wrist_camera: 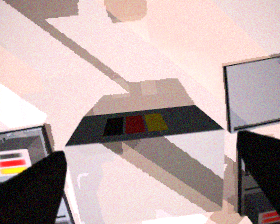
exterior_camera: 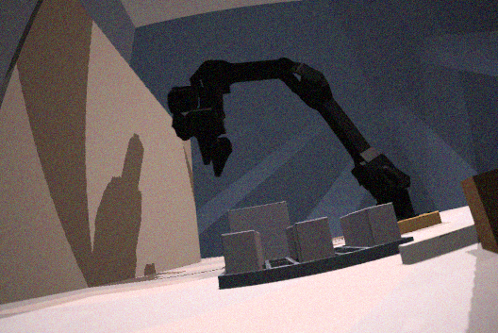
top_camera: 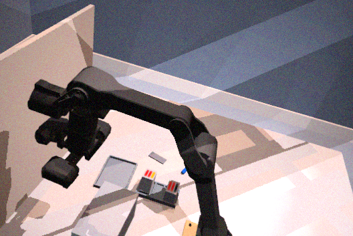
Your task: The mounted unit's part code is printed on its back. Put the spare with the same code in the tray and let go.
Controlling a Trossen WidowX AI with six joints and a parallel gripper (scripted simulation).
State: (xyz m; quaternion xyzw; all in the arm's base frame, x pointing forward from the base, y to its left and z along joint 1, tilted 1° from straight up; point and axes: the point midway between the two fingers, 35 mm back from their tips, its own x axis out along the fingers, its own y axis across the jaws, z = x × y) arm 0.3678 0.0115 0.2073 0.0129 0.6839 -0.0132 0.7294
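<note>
Now: the grey spare block 17 cm to the left of my gripper tip, 16 cm below it and 7 cm behind it. Round my gripper tip: tall beige wall 16 cm ahead, 3 cm above, 1 cm to the right; large grey box 15 cm below, 8 cm behind, 1 cm to the left; flat grey tray 20 cm below, 19 cm to the right, 3 cm behind.
</note>
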